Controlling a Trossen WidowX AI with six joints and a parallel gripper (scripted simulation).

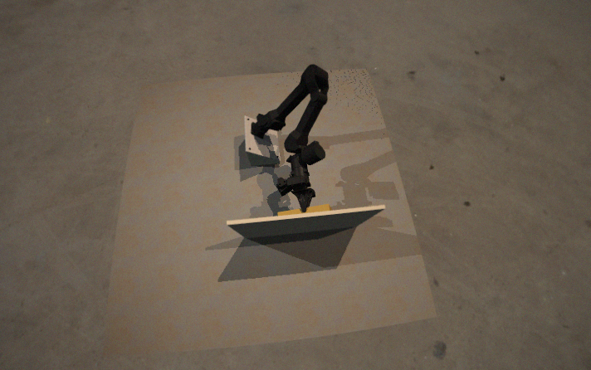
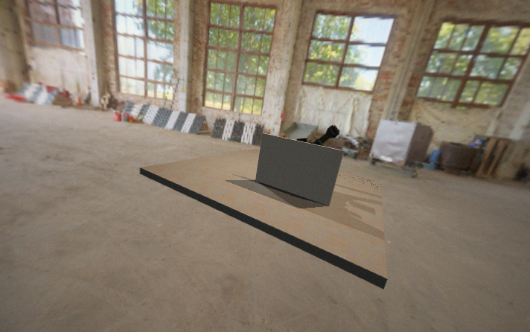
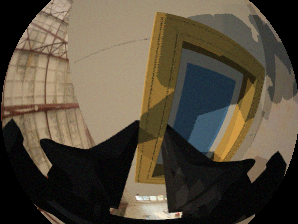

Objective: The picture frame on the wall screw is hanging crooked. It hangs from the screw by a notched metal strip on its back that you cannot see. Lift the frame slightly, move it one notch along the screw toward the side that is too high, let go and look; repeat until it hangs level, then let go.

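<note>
Now: gripper tip 1 cm to the right of the picture frame and 5 cm above it. Round my gripper tip: wall panel 2 cm ahead, 7 cm below.
</note>
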